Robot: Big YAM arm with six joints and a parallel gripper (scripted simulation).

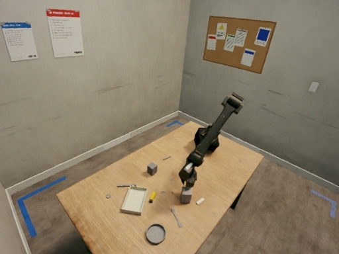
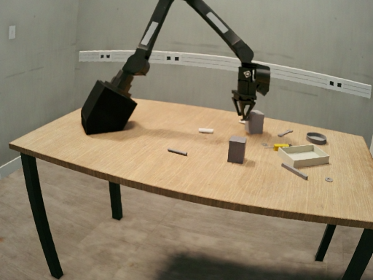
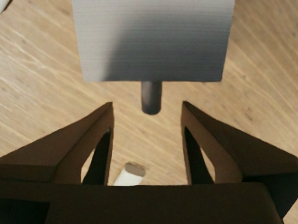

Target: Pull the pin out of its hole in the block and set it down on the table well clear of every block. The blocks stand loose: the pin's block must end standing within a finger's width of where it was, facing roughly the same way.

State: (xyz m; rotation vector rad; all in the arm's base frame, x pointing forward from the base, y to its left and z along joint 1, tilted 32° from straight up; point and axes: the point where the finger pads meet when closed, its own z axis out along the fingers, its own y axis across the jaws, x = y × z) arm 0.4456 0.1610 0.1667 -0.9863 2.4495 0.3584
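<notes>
My hand is 2 cm to the right of the short grey pin, 2 cm short of it and 1 cm above it. Also, from my hand: spanner: 17 cm ahead, 11 cm to the left, 7 cm below; white tray: 30 cm ahead, 13 cm to the right, 6 cm below; grey ring dish: 32 cm ahead, 12 cm to the left, 6 cm below.
</notes>
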